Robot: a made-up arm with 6 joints. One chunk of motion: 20 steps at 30 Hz.
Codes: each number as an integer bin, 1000 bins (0 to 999) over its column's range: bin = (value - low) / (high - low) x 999, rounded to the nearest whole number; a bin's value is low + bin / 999 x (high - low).
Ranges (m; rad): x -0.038..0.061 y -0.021..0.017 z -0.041..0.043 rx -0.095..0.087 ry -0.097..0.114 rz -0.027..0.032
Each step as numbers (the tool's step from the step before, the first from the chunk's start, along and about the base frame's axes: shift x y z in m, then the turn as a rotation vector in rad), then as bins.
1 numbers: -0.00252 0.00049 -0.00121 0.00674 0.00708 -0.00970
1 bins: 358 565 473 558 493 293
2 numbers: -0.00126 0.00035 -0.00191 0.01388 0.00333 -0.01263
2 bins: 371 561 465 598 475 243
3 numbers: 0.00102 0.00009 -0.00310 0.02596 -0.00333 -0.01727
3 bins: 394 554 451 664 443 165
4 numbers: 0.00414 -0.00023 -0.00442 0.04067 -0.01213 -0.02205
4 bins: 425 546 435 745 402 84
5 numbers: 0.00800 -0.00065 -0.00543 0.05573 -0.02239 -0.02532
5 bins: 464 535 423 827 353 28
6 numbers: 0.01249 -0.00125 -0.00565 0.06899 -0.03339 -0.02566
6 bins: 509 519 420 900 301 23
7 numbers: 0.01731 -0.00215 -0.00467 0.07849 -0.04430 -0.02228
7 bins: 558 496 432 952 250 80
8 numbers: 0.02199 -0.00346 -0.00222 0.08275 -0.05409 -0.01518
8 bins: 605 461 461 976 203 200
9 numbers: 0.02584 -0.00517 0.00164 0.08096 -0.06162 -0.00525
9 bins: 644 416 507 966 168 368
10 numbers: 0.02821 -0.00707 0.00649 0.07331 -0.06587 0.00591
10 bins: 668 366 565 924 147 557
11 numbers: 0.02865 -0.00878 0.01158 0.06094 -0.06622 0.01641
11 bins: 673 321 625 856 146 735
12 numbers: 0.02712 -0.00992 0.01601 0.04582 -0.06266 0.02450
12 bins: 657 291 678 773 163 872
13 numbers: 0.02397 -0.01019 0.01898 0.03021 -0.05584 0.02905
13 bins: 625 284 713 687 195 949
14 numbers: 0.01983 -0.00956 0.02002 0.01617 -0.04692 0.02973
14 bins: 584 301 726 610 237 961
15 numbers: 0.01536 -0.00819 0.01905 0.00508 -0.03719 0.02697
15 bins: 538 337 714 549 283 914
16 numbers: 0.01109 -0.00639 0.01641 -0.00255 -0.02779 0.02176
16 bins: 495 384 683 507 328 826
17 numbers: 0.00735 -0.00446 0.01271 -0.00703 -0.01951 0.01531
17 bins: 458 435 639 483 367 716
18 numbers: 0.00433 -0.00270 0.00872 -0.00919 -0.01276 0.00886
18 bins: 427 481 591 471 399 607
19 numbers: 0.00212 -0.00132 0.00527 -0.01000 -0.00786 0.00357
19 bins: 405 517 550 467 422 518
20 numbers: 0.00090 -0.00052 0.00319 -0.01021 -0.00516 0.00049
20 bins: 393 538 526 465 435 465
